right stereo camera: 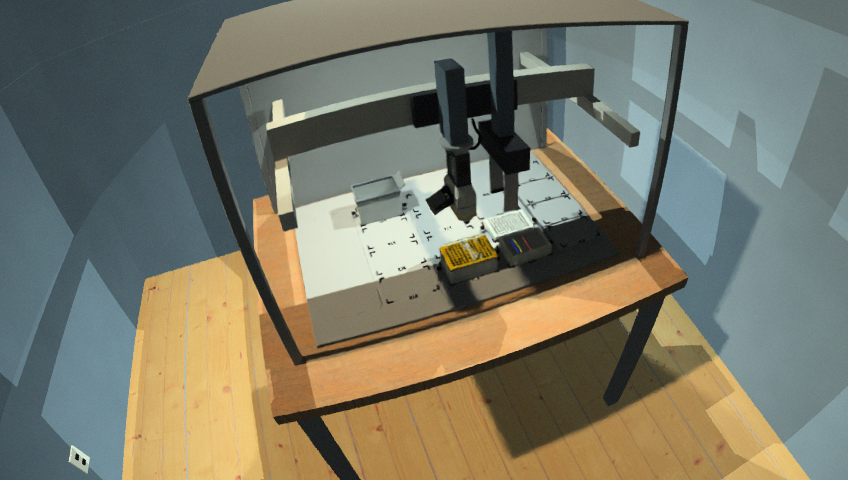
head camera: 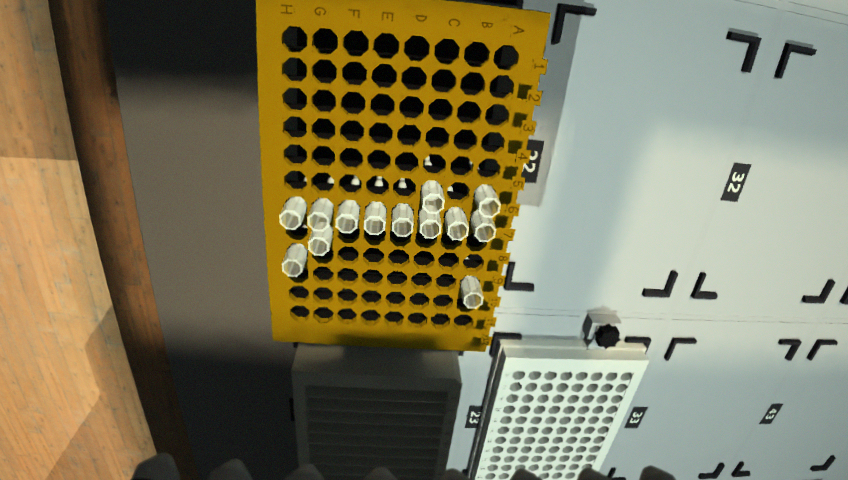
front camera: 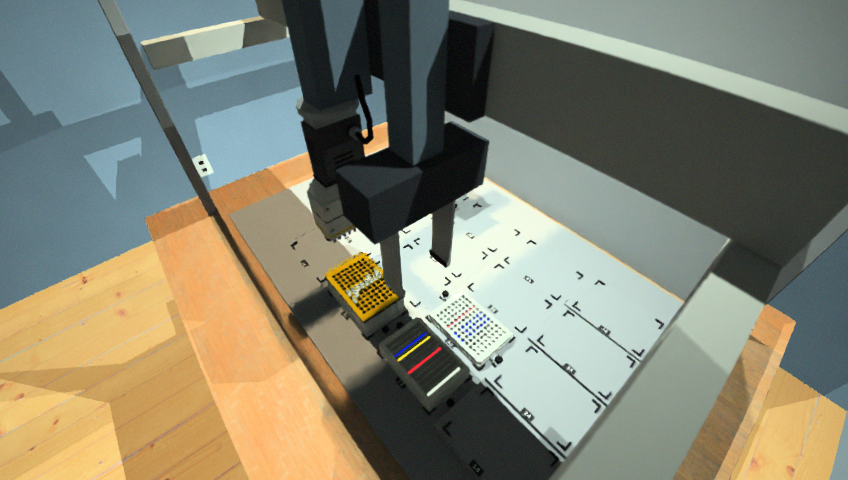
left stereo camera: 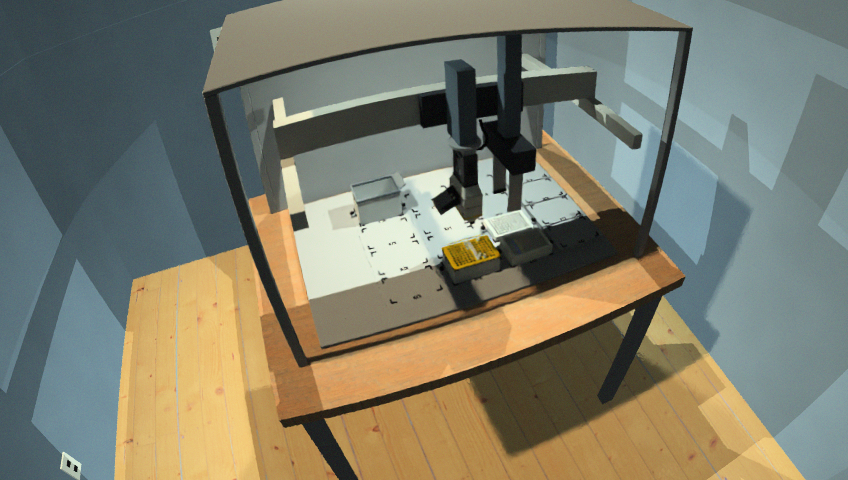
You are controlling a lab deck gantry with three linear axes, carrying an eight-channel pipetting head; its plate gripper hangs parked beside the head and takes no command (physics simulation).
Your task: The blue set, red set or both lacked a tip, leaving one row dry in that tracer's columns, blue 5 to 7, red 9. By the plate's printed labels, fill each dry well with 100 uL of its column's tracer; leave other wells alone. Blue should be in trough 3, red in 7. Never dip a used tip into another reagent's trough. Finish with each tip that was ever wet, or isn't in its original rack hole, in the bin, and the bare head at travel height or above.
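Observation:
The pipetting head hangs high behind the tip rack, its nozzles looking bare; dark nozzle ends show at the head view's bottom edge. The yellow tip rack holds one full line of white tips and several single tips on either side. The dark trough block shows blue, yellow, red and white troughs in the front view. The white plate has red and blue wells; dry ones are too small to tell. My parked plate gripper is open, fingers apart and empty.
A grey open-topped bin stands at the back left of the deck. A black-knobbed clamp sits by the plate's edge. Enclosure posts and the gantry beam frame the deck.

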